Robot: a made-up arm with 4 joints. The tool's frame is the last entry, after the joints.
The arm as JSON. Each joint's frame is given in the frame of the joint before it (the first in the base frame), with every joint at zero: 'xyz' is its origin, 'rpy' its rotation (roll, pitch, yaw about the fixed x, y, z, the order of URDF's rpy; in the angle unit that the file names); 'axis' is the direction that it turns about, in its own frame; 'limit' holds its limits. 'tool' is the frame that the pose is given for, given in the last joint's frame.
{
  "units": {
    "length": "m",
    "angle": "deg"
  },
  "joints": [
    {
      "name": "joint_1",
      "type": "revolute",
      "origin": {
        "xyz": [
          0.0,
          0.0,
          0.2
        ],
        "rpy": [
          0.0,
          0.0,
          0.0
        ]
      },
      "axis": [
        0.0,
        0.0,
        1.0
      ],
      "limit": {
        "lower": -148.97,
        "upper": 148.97
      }
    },
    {
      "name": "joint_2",
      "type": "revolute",
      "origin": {
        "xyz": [
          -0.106,
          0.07,
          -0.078
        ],
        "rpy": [
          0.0,
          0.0,
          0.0
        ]
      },
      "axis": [
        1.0,
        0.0,
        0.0
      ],
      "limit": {
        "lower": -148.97,
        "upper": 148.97
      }
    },
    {
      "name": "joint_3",
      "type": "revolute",
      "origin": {
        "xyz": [
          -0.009,
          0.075,
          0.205
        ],
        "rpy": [
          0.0,
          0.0,
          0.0
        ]
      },
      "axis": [
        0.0,
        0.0,
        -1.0
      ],
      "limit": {
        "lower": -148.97,
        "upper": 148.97
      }
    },
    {
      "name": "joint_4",
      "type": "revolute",
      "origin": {
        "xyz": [
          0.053,
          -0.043,
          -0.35
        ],
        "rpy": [
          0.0,
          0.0,
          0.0
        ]
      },
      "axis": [
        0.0,
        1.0,
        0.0
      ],
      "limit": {
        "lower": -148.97,
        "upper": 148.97
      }
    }
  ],
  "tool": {
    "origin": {
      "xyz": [
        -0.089,
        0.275,
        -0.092
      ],
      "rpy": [
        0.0,
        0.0,
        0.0
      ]
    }
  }
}
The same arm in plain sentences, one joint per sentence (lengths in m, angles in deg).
The arm has four revolute joints in a row. What follows holds with every joint at zero, and every direction is one of the base frame's.
Joint 1 sits 0.2 m along +z from the base frame's origin and rotates about +z, from -148.97 to 148.97 deg.
Joint 2 sits 0.106 m along -x and 0.07 m along +y and 0.078 m along -z from joint 1 and rotates about +x, from -148.97 to 148.97 deg.
Joint 3 sits 0.009 m along -x and 0.075 m along +y and 0.205 m along +z from joint 2 and rotates about -z, from -148.97 to 148.97 deg.
Joint 4 sits 0.053 m along +x and 0.043 m along -y and 0.35 m along -z from joint 3 and rotates about +y, from -148.97 to 148.97 deg.
The tool frame, which is the frame that the pose is given for, sits 0.089 m along -x and 0.275 m along +y and 0.092 m along -z from joint 4; its axes are parallel to the base frame's.

